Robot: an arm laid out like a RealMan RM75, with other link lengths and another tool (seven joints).
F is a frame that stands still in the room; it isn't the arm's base.
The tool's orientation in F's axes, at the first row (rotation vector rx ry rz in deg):
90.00 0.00 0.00
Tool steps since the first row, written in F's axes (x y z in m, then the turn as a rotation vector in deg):
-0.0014 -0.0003 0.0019 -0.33 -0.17 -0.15
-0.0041 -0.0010 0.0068 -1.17 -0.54 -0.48
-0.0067 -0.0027 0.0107 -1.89 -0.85 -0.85
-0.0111 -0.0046 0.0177 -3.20 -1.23 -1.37
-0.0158 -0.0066 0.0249 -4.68 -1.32 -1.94
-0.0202 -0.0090 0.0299 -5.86 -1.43 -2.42
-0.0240 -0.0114 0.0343 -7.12 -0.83 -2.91
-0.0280 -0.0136 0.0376 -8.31 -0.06 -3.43
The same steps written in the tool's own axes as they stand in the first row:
-0.0014 0.0019 0.0003 -0.33 -0.15 0.17
-0.0041 0.0068 0.0010 -1.17 -0.48 0.54
-0.0067 0.0107 0.0027 -1.89 -0.85 0.85
-0.0111 0.0177 0.0046 -3.20 -1.37 1.23
-0.0158 0.0249 0.0066 -4.68 -1.94 1.32
-0.0202 0.0299 0.0090 -5.86 -2.42 1.43
-0.0240 0.0343 0.0114 -7.12 -2.91 0.83
-0.0280 0.0376 0.0136 -8.31 -3.43 0.06

